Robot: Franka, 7 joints.
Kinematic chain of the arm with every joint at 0, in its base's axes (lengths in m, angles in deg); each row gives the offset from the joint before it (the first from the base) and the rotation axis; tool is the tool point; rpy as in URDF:
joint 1: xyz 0 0 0.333 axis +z
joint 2: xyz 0 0 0 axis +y
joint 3: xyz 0 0 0.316 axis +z
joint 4: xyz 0.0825 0 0 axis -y
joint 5: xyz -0.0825 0 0.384 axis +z
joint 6: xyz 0 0 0 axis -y
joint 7: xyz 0.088 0 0 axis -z
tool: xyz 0 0 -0.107 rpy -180 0 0
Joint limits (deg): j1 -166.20..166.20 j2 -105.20..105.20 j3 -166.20..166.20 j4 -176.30..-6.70 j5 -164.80..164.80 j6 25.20..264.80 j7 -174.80..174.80
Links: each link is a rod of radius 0.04 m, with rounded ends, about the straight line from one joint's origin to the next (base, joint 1, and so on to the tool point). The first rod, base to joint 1, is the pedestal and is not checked.
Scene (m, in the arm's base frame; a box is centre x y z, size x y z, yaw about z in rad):
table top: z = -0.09
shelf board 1: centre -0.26 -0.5 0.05 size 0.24 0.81 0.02 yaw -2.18
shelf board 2: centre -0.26 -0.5 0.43 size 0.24 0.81 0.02 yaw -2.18
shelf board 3: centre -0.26 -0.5 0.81 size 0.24 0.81 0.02 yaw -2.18
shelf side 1: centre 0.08 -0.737 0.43 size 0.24 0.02 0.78 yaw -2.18
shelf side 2: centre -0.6 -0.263 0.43 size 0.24 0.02 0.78 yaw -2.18
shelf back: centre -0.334 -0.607 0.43 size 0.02 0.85 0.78 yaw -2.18
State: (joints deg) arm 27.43 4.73 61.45 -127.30 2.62 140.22 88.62
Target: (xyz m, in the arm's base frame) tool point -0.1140 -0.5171 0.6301
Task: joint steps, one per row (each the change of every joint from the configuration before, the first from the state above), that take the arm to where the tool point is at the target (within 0.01 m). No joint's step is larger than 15 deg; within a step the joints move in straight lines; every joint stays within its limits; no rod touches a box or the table.
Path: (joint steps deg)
1: 11.32 11.46 13.60 -1.76 -1.20 2.20 -3.61
2: 11.32 11.47 13.60 -1.76 -1.19 2.19 -3.61
3: 11.32 11.46 13.59 -1.76 -1.20 2.20 -3.61
4: 9.42 0.48 12.08 -0.64 0.75 -3.18 2.16
5: 9.41 0.47 12.09 -0.65 0.75 -3.18 2.17
6: 9.42 0.48 12.08 -0.64 0.75 -3.18 2.17
7: 9.42 0.48 12.08 -0.64 0.74 -3.18 2.16
8: 9.42 0.48 12.08 -0.64 0.75 -3.18 2.17
9: -0.82 -12.62 -4.42 9.53 -0.18 5.09 0.00
10: -0.81 -12.61 -4.41 9.52 -0.18 5.10 0.00

